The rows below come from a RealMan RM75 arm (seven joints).
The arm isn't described. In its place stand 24 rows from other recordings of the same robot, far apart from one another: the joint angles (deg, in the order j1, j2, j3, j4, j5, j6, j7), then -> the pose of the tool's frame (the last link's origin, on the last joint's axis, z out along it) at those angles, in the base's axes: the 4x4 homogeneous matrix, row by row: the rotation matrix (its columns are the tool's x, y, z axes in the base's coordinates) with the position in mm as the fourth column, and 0 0 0 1 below.
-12.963, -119.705, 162.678, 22.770, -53.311, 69.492, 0.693 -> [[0.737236 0.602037 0.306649 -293.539], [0.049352 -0.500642 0.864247 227.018], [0.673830 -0.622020 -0.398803 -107.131], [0 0 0 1]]
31.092, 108.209, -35.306, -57.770, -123.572, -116.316, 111.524 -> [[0.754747 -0.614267 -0.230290 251.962], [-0.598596 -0.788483 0.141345 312.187], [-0.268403 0.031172 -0.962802 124.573], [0 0 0 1]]
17.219, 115.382, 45.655, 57.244, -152.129, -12.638, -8.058 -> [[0.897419 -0.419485 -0.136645 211.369], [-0.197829 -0.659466 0.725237 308.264], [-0.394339 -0.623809 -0.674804 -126.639], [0 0 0 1]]
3.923, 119.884, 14.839, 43.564, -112.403, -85.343, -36.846 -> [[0.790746 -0.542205 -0.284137 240.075], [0.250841 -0.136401 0.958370 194.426], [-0.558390 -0.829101 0.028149 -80.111], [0 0 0 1]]
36.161, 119.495, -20.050, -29.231, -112.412, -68.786, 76.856 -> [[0.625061 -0.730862 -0.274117 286.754], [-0.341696 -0.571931 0.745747 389.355], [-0.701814 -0.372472 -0.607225 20.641], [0 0 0 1]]
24.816, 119.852, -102.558, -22.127, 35.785, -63.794, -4.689 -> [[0.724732 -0.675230 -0.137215 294.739], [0.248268 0.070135 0.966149 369.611], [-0.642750 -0.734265 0.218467 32.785], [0 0 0 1]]
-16.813, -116.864, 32.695, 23.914, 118.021, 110.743, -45.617 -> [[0.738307 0.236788 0.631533 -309.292], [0.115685 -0.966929 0.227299 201.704], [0.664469 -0.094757 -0.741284 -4.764], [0 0 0 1]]
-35.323, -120.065, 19.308, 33.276, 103.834, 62.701, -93.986 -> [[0.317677 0.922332 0.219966 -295.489], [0.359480 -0.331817 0.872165 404.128], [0.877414 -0.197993 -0.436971 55.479], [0 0 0 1]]
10.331, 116.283, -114.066, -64.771, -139.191, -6.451, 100.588 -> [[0.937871 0.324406 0.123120 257.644], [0.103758 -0.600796 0.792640 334.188], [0.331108 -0.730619 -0.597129 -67.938], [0 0 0 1]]
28.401, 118.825, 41.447, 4.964, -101.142, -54.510, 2.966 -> [[0.666349 -0.704684 0.243720 382.114], [-0.125937 0.215800 0.968282 340.746], [-0.734927 -0.675908 0.055052 12.199], [0 0 0 1]]
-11.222, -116.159, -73.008, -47.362, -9.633, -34.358, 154.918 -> [[0.566122 0.812013 0.141920 -281.910], [0.122831 -0.253341 0.959547 348.783], [0.815119 -0.525788 -0.243162 -10.610], [0 0 0 1]]
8.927, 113.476, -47.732, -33.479, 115.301, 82.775, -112.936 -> [[0.505927 -0.759831 -0.408284 349.248], [-0.056268 -0.501394 0.863387 275.198], [-0.860739 -0.413837 -0.296423 97.523], [0 0 0 1]]
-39.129, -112.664, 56.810, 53.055, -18.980, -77.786, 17.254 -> [[0.225715 0.789101 -0.571290 -294.695], [0.959132 -0.077283 0.272202 393.073], [0.170644 -0.609383 -0.774296 66.503], [0 0 0 1]]
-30.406, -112.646, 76.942, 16.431, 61.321, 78.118, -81.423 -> [[0.450549 0.713133 0.537072 -261.926], [0.527513 -0.697998 0.484283 335.922], [0.720233 0.065119 -0.690669 -22.695], [0 0 0 1]]
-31.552, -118.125, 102.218, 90.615, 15.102, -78.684, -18.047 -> [[0.687299 0.305984 -0.658782 -160.322], [0.706177 -0.069089 0.704657 382.500], [0.170099 -0.949526 -0.263564 43.739], [0 0 0 1]]
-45.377, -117.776, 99.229, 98.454, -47.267, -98.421, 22.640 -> [[0.936826 0.163813 -0.309067 -27.589], [0.197973 -0.976739 0.082389 286.605], [-0.288382 -0.138371 -0.947465 -30.323], [0 0 0 1]]
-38.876, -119.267, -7.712, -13.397, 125.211, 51.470, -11.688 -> [[0.888293 0.353379 0.293357 -247.901], [0.067570 -0.732341 0.677577 339.875], [0.454279 -0.582065 -0.674411 -123.701], [0 0 0 1]]
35.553, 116.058, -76.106, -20.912, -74.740, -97.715, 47.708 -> [[0.692616 0.063313 -0.718523 191.136], [0.093266 -0.995639 0.002173 300.298], [-0.715251 -0.068519 -0.695500 -42.111], [0 0 0 1]]
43.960, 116.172, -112.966, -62.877, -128.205, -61.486, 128.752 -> [[0.952928 0.007507 0.303105 128.267], [-0.038193 -0.988758 0.144563 341.494], [0.300782 -0.149335 -0.941928 -115.729], [0 0 0 1]]
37.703, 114.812, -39.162, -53.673, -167.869, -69.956, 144.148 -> [[0.365193 -0.730778 0.576713 334.447], [-0.897931 -0.113029 0.425375 390.621], [-0.245670 -0.673192 -0.697466 99.504], [0 0 0 1]]
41.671, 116.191, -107.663, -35.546, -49.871, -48.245, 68.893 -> [[0.841129 -0.285646 -0.459248 130.434], [-0.122636 -0.927763 0.352445 381.442], [-0.526747 -0.240131 -0.815398 -98.561], [0 0 0 1]]
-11.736, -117.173, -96.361, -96.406, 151.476, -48.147, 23.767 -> [[0.817396 0.531067 -0.223232 -202.873], [0.442342 -0.330354 0.833787 367.366], [0.369051 -0.780278 -0.504943 82.148], [0 0 0 1]]
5.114, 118.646, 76.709, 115.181, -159.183, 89.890, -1.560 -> [[0.568670 -0.651375 0.502320 180.655], [-0.822543 -0.445711 0.353222 246.250], [-0.006190 -0.614046 -0.789246 8.615], [0 0 0 1]]
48.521, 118.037, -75.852, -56.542, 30.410, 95.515, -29.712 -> [[0.569656 -0.649754 0.503301 175.876], [-0.729280 -0.682000 -0.055023 365.529], [0.379002 -0.335704 -0.862357 -20.633], [0 0 0 1]]
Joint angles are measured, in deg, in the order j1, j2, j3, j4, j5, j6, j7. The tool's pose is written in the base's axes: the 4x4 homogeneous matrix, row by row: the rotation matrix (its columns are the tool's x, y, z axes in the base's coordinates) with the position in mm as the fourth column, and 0 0 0 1 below. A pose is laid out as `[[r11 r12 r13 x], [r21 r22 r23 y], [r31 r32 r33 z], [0 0 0 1]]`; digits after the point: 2 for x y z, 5 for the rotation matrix.
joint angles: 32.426 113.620 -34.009 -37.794 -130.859 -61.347 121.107
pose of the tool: [[0.36080 -0.92087 0.14769 345.07], [-0.74493 -0.18927 0.63973 383.10], [-0.56116 -0.34084 -0.75427 60.57], [0 0 0 1]]
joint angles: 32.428 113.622 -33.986 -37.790 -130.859 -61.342 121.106
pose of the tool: [[0.36056 -0.92098 0.14765 345.09], [-0.74482 -0.18900 0.63994 383.10], [-0.56147 -0.34071 -0.75410 60.59], [0 0 0 1]]
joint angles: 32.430 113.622 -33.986 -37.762 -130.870 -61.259 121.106
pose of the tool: [[0.36041 -0.92088 0.14857 345.26], [-0.74466 -0.18812 0.64038 383.16], [-0.56176 -0.34144 -0.75355 60.58], [0 0 0 1]]
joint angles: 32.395 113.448 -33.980 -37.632 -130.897 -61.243 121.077
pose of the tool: [[0.36037 -0.92048 0.15113 346.23], [-0.74516 -0.18662 0.64024 382.94], [-0.56113 -0.34334 -0.75316 61.55], [0 0 0 1]]
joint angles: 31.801 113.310 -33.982 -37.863 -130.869 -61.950 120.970
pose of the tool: [[0.35725 -0.92157 0.15195 349.07], [-0.74953 -0.18580 0.63536 379.14], [-0.55729 -0.34087 -0.75712 62.73], [0 0 0 1]]
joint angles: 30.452 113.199 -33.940 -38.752 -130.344 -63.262 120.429
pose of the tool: [[0.35533 -0.92267 0.14971 354.00], [-0.75098 -0.18643 0.63346 371.80], [-0.55657 -0.33752 -0.75915 66.06], [0 0 0 1]]
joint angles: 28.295 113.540 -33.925 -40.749 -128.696 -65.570 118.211
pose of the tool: [[0.37407 -0.91831 0.12950 357.46], [-0.74102 -0.21200 0.63714 361.03], [-0.55764 -0.33430 -0.75979 69.58], [0 0 0 1]]
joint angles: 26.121 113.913 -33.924 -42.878 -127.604 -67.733 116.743
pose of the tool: [[0.38632 -0.91482 0.11776 361.43], [-0.73511 -0.22827 0.63836 349.66], [-0.55710 -0.33318 -0.76068 73.21], [0 0 0 1]]
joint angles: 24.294 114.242 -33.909 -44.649 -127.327 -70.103 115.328
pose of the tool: [[0.40191 -0.90913 0.10932 364.62], [-0.73667 -0.25012 0.62830 338.29], [-0.54386 -0.33305 -0.77025 74.81], [0 0 0 1]]
